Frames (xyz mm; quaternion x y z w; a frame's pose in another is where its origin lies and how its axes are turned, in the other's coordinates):
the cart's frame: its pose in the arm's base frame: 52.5 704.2 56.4 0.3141 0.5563 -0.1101 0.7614
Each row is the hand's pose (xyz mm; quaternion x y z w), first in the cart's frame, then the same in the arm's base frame.
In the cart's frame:
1: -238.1 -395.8 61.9 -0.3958 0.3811 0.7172 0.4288
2: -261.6 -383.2 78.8 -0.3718 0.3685 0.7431 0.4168
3: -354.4 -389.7 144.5 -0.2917 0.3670 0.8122 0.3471
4: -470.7 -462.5 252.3 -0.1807 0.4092 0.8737 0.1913
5: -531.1 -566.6 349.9 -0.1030 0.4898 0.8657 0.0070
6: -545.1 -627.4 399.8 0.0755 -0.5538 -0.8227 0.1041
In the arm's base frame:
1: -189.0 315.6 145.1 0.2742 0.3470 0.8387 0.3177
2: -177.7 311.0 174.2 0.3018 0.3200 0.8425 0.3110
3: -163.1 249.6 269.0 0.3792 0.2495 0.8578 0.2412
4: -158.3 107.0 369.5 0.4536 0.1634 0.8732 0.0710
5: -157.8 -43.6 405.7 -0.4593 -0.1163 -0.8695 0.1395
6: -155.4 -123.5 406.1 -0.4284 -0.1137 -0.8538 0.2730

